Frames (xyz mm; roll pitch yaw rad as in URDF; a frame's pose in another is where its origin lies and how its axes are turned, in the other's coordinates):
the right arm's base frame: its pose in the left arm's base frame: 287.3 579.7 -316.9 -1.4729 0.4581 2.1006
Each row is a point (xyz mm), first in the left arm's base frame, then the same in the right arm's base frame.
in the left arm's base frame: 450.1 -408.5 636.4
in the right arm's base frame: -1260.2 -404.3 400.4
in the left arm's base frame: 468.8 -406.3 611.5
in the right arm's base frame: -1255.9 -380.5 380.7
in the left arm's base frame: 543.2 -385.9 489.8
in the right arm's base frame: -1220.1 -270.3 295.0
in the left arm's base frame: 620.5 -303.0 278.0
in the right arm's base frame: -1097.3 -106.2 169.8
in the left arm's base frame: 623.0 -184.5 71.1
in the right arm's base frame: -915.2 28.0 94.2
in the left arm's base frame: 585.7 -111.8 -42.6
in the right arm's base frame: -791.7 93.1 83.3
